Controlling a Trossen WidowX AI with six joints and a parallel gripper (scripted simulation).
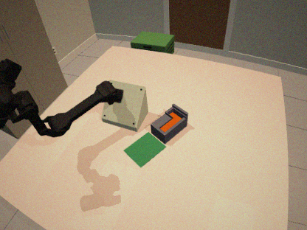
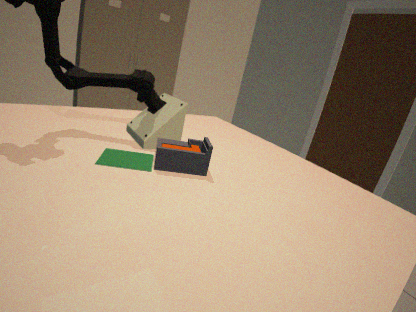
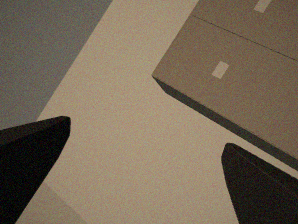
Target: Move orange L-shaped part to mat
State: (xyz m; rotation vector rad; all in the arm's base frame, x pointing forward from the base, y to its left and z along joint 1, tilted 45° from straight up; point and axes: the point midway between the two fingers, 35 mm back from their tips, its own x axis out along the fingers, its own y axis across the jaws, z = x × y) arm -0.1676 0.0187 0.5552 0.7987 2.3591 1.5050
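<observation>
The orange L-shaped part is 480 mm ahead of my gripper tip, 350 mm to the left of it and 490 mm below it. From my gripper tip the other things lie so: green mat (410 mm ahead, 200 mm to the left, 550 mm below).
</observation>
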